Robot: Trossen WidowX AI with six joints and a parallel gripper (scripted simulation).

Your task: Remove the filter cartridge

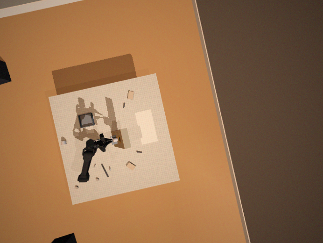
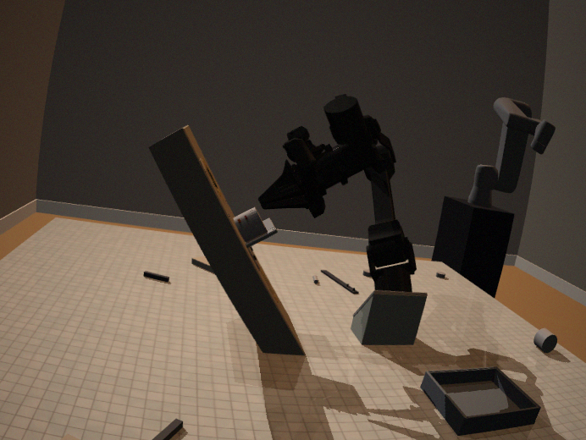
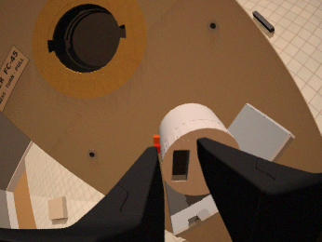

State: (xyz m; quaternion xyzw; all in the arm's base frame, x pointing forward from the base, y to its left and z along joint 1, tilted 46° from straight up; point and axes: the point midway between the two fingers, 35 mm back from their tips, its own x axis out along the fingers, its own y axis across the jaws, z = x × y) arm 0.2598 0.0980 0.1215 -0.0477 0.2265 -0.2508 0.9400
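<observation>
Right now my gripper tip is 30 mm above the round filter cartridge and 10 mm short of it. Also, from my gripper tip: service panel (50 mm below, 50 mm ahead, 10 mm to the right); then dark bracket (70 mm below); then dark square tray (320 mm behind, 310 mm to the left, 220 mm below).
</observation>
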